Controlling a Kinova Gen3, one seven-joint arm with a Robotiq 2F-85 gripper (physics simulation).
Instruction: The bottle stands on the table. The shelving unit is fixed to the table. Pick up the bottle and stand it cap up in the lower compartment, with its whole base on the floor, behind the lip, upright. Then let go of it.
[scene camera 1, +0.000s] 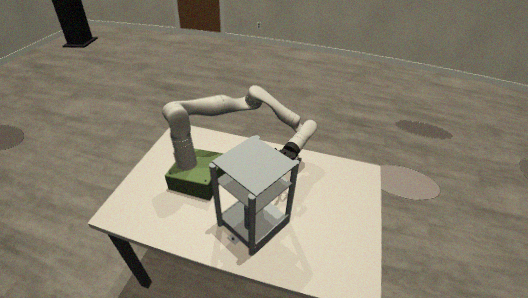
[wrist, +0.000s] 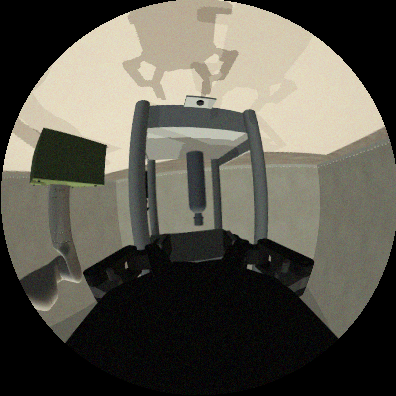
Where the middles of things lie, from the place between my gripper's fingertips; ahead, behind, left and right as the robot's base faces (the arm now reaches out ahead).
I see my gripper 8 cm past the grey shelving unit (scene camera 1: 254, 171), 15 cm to the left of it and 2 cm above it. From my hand the other things lie so: bottle (wrist: 194, 159) (9 cm behind, 20 cm to the right, 7 cm below).
